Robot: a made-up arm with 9 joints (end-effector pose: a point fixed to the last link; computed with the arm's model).
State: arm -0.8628 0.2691 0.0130 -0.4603 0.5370 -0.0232 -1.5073 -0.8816 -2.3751
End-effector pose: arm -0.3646 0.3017 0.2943 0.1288 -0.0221 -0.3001 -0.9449
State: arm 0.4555 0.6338 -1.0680 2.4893 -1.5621 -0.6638 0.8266 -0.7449 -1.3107
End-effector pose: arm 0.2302 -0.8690 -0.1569 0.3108 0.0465 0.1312 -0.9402
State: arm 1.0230 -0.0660 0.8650 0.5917 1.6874 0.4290 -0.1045 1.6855 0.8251
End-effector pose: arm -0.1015 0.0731 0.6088 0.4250 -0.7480 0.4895 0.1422
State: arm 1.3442 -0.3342 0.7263 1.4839 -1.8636 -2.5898 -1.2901 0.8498 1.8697
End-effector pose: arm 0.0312 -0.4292 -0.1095 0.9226 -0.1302 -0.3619 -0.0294
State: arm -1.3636 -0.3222 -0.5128 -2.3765 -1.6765 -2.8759 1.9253 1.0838 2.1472
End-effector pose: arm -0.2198 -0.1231 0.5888 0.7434 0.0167 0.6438 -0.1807
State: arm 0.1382 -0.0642 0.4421 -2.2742 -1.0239 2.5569 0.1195 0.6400 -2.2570
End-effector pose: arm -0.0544 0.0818 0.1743 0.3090 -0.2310 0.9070 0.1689
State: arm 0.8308 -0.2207 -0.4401 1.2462 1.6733 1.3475 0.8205 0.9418 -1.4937
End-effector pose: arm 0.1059 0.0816 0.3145 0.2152 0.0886 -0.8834 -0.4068
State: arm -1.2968 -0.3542 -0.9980 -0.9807 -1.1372 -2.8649 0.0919 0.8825 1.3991
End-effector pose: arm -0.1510 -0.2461 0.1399 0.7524 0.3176 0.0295 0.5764
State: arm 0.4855 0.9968 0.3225 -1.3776 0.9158 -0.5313 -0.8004 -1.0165 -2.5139
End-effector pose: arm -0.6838 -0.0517 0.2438 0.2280 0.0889 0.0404 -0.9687
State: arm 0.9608 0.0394 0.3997 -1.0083 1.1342 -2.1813 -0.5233 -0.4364 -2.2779
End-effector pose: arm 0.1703 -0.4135 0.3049 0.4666 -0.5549 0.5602 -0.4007
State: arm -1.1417 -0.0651 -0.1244 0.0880 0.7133 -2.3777 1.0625 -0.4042 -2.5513
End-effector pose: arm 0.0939 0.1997 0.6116 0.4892 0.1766 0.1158 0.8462
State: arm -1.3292 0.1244 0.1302 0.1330 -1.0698 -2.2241 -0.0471 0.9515 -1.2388
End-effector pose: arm -0.0984 -0.1890 0.2240 0.1003 0.9517 0.0239 -0.2892
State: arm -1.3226 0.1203 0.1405 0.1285 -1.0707 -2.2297 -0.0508 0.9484 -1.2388
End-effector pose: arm -0.0983 -0.1901 0.2268 0.1041 0.9498 0.0222 -0.2942
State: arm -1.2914 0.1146 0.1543 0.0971 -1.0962 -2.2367 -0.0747 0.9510 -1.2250
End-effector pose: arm -0.0898 -0.1965 0.2310 0.1056 0.9467 0.0403 -0.3017
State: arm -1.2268 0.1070 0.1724 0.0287 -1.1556 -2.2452 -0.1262 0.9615 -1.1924
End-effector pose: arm -0.0688 -0.2087 0.2350 0.1023 0.9408 0.0869 -0.3111
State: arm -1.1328 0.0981 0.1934 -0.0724 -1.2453 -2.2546 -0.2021 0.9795 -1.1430
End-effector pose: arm -0.0351 -0.2220 0.2350 0.0917 0.9298 0.1608 -0.3180
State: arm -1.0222 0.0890 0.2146 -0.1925 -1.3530 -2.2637 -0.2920 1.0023 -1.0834
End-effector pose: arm 0.0066 -0.2288 0.2285 0.0727 0.9113 0.2526 -0.3169
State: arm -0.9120 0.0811 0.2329 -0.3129 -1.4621 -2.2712 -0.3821 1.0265 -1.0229
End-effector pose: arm 0.0479 -0.2246 0.2177 0.0480 0.8860 0.3462 -0.3046
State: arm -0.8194 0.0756 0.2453 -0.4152 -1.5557 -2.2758 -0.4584 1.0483 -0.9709
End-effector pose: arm 0.0806 -0.2121 0.2077 0.0233 0.8589 0.4253 -0.2842
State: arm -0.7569 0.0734 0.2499 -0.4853 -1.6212 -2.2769 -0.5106 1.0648 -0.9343
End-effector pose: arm 0.1012 -0.1987 0.2017 0.0040 0.8373 0.4793 -0.2631
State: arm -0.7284 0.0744 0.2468 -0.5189 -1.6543 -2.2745 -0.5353 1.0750 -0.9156
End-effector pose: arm 0.1104 -0.1901 0.1990 0.0075 -0.8260 -0.5062 0.2478
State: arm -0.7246 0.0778 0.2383 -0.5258 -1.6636 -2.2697 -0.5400 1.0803 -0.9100
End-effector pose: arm 0.1122 -0.1868 0.1979 0.0131 -0.8236 -0.5143 0.2389
